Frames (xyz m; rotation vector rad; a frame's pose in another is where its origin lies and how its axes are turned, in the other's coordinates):
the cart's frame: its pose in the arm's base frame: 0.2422 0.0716 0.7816 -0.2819 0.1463 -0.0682
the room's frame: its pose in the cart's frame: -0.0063 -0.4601 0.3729 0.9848 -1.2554 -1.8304
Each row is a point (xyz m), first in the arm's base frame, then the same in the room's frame.
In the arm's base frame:
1: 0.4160 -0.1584 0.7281
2: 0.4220 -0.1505 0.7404
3: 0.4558 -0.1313 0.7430
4: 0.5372 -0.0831 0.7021
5: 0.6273 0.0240 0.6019
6: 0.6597 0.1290 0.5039
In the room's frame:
1: -0.2311 -0.4863 -0.1805
2: -0.2394 -0.4731 -0.1782
3: -0.2732 -0.4625 -0.1945
4: -0.3617 -0.4825 -0.2434
5: -0.5112 -0.5592 -0.2808
6: -0.6279 -0.6485 -0.2723

